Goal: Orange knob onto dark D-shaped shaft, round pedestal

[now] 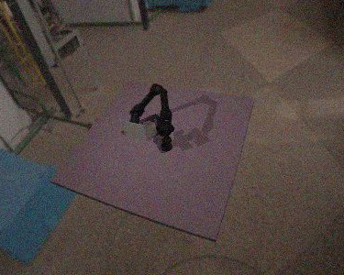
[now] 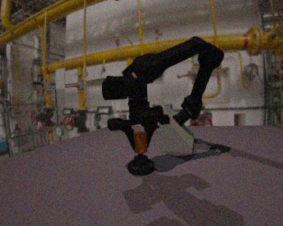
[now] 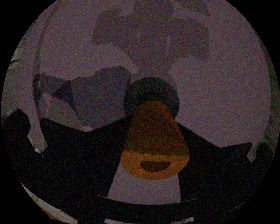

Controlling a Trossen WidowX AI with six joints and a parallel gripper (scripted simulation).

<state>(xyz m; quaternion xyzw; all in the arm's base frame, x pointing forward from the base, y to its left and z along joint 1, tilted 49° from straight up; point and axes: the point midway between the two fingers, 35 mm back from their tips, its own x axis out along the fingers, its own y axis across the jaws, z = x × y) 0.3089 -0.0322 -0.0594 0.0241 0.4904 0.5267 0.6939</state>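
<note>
Now: gripper tip 2 cm below the orange knob. The rest, counted from my gripper tip: pedestal (4 cm below).
</note>
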